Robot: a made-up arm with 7 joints. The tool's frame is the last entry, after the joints. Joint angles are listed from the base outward. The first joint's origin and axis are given. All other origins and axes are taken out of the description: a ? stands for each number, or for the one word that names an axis. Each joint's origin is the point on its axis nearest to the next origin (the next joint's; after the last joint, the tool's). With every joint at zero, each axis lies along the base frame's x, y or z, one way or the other. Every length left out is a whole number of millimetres.
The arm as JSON. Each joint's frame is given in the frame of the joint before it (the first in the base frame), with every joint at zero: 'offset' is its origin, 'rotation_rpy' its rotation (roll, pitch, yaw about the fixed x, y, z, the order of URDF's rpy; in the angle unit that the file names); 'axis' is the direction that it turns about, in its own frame. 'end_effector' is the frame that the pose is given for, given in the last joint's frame.
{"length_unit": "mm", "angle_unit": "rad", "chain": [
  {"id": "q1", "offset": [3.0, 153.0, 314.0], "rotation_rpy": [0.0, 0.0, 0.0], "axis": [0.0, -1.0, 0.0]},
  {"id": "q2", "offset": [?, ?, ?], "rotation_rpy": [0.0, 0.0, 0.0], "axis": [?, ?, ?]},
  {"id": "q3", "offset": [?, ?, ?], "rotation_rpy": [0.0, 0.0, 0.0], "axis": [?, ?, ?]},
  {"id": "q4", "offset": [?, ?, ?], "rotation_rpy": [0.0, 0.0, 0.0], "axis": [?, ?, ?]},
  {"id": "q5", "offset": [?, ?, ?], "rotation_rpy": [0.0, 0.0, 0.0], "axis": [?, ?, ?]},
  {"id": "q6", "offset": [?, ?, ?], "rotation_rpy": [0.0, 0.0, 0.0], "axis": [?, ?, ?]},
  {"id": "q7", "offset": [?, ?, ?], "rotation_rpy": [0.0, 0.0, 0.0], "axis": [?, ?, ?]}
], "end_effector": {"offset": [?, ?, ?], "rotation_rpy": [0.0, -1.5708, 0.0]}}
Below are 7 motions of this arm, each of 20 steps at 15 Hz.
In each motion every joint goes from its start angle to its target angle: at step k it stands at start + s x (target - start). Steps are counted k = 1, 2, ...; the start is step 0. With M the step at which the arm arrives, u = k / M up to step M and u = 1 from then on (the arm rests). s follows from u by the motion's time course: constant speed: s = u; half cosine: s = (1 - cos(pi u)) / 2; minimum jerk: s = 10 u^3 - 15 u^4 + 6 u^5.
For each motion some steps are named. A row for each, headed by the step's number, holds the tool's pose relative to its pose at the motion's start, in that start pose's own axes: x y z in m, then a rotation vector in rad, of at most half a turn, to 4 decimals.
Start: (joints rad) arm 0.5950 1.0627 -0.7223 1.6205 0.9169 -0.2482 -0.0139
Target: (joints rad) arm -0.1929 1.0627 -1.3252 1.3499 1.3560 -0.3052 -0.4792
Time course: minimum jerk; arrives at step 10
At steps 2, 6, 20:
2: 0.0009 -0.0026 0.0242 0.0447 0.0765 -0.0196
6: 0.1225 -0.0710 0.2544 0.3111 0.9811 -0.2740
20: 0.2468 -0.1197 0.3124 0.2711 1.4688 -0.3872

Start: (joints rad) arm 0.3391 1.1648 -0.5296 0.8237 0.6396 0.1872 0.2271
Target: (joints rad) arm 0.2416 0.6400 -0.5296 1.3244 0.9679 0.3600 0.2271
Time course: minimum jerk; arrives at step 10
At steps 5, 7, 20:
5: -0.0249 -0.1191 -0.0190 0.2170 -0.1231 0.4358
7: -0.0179 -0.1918 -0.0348 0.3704 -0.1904 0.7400
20: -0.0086 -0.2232 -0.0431 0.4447 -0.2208 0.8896

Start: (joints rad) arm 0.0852 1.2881 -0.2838 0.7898 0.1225 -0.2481 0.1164
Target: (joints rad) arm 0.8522 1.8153 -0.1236 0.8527 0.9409 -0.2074 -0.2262
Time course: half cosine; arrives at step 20
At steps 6, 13, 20:
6: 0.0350 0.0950 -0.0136 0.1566 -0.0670 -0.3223
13: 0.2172 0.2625 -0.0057 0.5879 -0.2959 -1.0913
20: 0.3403 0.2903 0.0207 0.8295 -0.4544 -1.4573

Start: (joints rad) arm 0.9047 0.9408 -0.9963 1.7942 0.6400 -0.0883 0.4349
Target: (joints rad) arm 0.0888 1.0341 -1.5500 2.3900 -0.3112 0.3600 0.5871
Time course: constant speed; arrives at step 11
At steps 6, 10, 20:
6: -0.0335 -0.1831 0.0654 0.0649 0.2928 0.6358
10: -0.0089 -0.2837 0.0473 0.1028 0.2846 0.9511
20: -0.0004 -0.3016 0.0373 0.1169 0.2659 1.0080

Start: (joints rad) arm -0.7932 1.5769 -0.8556 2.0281 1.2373 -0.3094 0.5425
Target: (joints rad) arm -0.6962 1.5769 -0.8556 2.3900 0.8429 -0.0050 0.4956
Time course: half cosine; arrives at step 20
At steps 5, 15, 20:
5: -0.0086 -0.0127 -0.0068 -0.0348 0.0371 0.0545
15: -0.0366 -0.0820 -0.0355 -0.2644 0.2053 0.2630
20: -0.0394 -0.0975 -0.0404 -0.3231 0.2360 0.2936

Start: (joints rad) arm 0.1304 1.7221 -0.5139 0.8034 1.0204 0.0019 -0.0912
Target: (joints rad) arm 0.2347 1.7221 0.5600 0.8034 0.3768 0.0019 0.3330
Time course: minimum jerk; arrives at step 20
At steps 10, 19, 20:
10: 0.0587 0.0870 -0.0481 0.0885 -0.3130 -0.0692
19: 0.1374 0.1688 -0.0404 0.1460 -0.5307 -0.2272
20: 0.1376 0.1690 -0.0403 0.1461 -0.5310 -0.2277

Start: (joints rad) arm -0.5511 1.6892 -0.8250 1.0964 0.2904 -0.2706 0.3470
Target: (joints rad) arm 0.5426 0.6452 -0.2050 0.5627 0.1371 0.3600 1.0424
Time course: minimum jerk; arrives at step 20
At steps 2, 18, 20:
2: -0.0001 0.0019 -0.0002 0.0086 -0.0017 -0.0058
18: 0.0680 0.2137 -0.0742 0.9418 -0.9434 0.0586
20: 0.0694 0.2155 -0.0760 0.9434 -0.9570 0.0667

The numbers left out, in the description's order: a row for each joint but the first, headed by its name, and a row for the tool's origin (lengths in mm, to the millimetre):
q2: xyz 46.0 0.0 -22.0, axis 1.0 0.0 0.0
q3: xyz 0.0 -12.0 -249.0, axis 0.0 0.0 1.0
q4: xyz -6.0 50.0 0.0, axis 0.0 -1.0 0.0
q5: xyz 12.0 0.0 -208.0, axis 0.0 0.0 1.0
q6: xyz 16.0 7.0 0.0, axis 0.0 1.0 0.0
q7: xyz 57.0 0.0 -8.0, axis -1.0 0.0 0.0
tool: xyz 0.0 10.0 -21.0

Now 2 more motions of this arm.
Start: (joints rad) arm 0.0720 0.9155 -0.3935 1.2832 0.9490 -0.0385 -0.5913
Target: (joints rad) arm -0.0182 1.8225 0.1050 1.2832 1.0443 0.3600 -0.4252
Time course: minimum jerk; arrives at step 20
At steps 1, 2, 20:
1: 0.0000 0.0003 -0.0003 -0.0006 -0.0003 -0.0006
2: -0.0002 0.0022 -0.0020 -0.0047 -0.0021 -0.0044
20: 0.1085 0.1089 -0.2919 -0.4764 -0.3261 -0.3902

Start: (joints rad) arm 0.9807 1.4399 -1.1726 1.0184 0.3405 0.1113 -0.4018
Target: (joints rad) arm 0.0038 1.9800 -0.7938 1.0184 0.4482 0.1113 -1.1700
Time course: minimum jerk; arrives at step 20
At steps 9, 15, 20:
9: 0.0151 -0.0104 0.0627 -0.2723 0.1134 -0.2484
15: 0.0285 -0.0035 0.0736 -0.6362 -0.0240 -0.5667
20: 0.0297 -0.0048 0.0671 -0.7009 -0.0924 -0.6302

